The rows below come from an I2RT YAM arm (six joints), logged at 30 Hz.
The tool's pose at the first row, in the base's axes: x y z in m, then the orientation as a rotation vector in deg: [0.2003 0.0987 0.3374 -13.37 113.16 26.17]
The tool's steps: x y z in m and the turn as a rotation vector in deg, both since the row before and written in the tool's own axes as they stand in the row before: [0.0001 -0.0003 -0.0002 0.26 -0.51 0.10]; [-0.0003 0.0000 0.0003 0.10 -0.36 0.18]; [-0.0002 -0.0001 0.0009 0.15 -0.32 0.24]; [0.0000 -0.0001 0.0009 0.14 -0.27 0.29]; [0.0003 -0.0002 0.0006 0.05 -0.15 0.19]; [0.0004 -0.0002 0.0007 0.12 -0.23 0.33]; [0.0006 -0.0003 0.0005 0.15 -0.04 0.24]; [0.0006 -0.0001 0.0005 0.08 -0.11 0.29]
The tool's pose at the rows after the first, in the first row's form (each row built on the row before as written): [0.2002 0.0983 0.3373 -12.97 112.73 25.99]; [0.2006 0.0984 0.3375 -12.64 112.43 26.02]; [0.2015 0.0987 0.3373 -12.23 112.19 26.04]; [0.2023 0.0990 0.3370 -11.79 112.01 26.10]; [0.2027 0.0991 0.3365 -11.53 111.91 26.18]; [0.2032 0.0992 0.3358 -11.07 111.77 26.28]; [0.2035 0.0992 0.3350 -10.73 111.80 26.29]; [0.2037 0.0994 0.3343 -10.37 111.76 26.40]
